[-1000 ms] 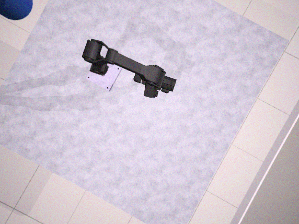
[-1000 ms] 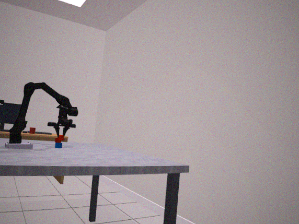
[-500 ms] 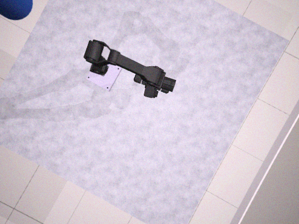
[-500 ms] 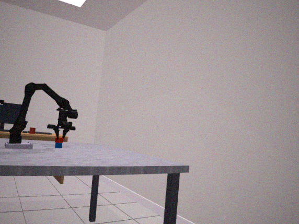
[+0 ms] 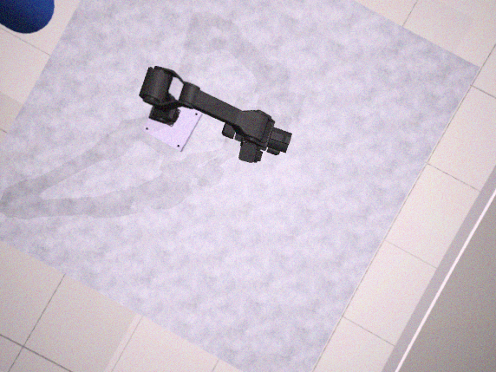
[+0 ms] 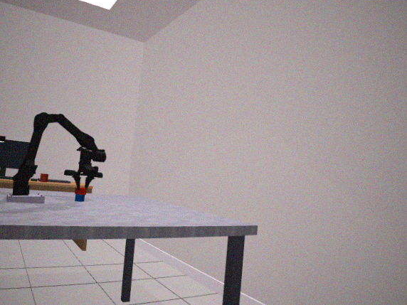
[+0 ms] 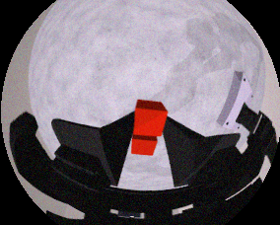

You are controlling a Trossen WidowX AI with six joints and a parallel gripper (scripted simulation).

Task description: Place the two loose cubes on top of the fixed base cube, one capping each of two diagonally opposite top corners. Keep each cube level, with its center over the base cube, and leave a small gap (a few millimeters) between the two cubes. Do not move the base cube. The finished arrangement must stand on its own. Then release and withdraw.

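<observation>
My gripper tip is right at the red cube. The rest, counted from my gripper tip: blue base cube (2 cm to the left, 4 cm below).
</observation>
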